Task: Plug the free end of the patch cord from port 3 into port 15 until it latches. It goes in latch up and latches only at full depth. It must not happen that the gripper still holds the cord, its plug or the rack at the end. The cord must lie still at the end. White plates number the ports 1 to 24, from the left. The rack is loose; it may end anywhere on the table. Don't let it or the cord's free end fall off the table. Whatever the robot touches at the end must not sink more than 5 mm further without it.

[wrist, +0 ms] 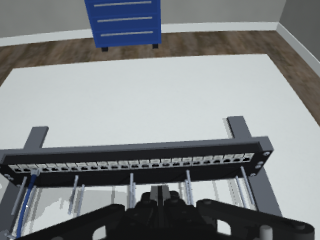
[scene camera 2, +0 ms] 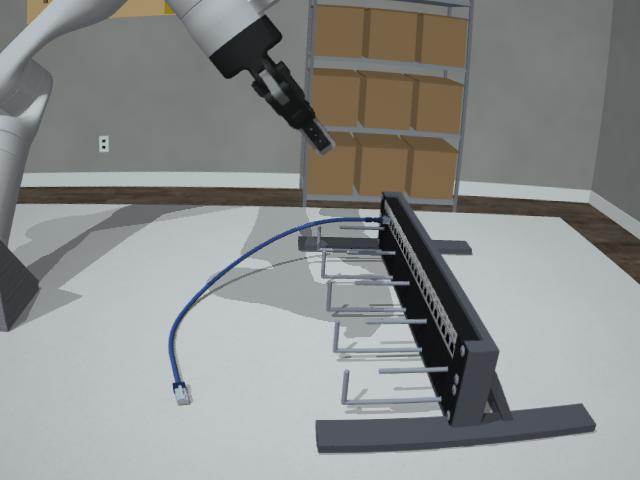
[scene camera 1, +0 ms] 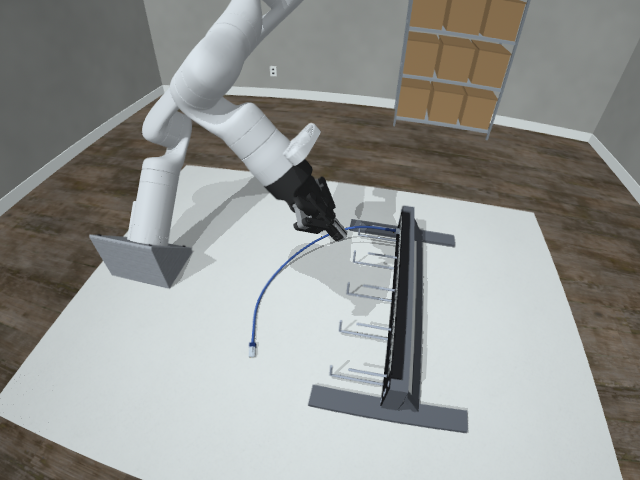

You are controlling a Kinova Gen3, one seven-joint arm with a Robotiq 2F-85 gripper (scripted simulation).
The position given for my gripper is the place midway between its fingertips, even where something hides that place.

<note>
In view: my gripper [scene camera 2: 328, 150].
My gripper shows as well in the wrist view [wrist: 160, 197] and in scene camera 1 [scene camera 1: 342, 237].
</note>
